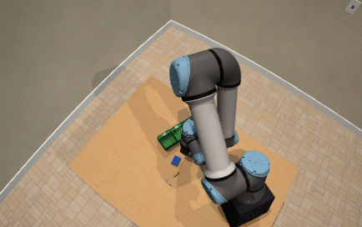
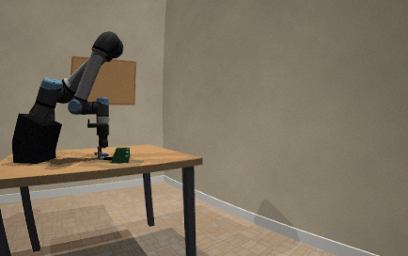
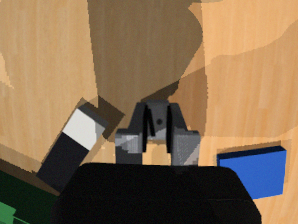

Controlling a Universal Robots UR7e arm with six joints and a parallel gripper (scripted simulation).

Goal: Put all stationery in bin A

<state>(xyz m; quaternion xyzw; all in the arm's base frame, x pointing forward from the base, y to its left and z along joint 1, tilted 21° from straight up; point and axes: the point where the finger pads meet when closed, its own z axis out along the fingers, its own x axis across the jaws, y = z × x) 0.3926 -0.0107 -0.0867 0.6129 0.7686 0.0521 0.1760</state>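
My hand is 13 cm short of the green bin and 5 cm to the left of it. The rest, counted from my hand: blue pad (3 cm ahead, 8 cm to the left, 1 cm below); black block (3 cm ahead, 5 cm to the right, 1 cm below); brass screw (3 cm behind, 13 cm to the left, 1 cm below).
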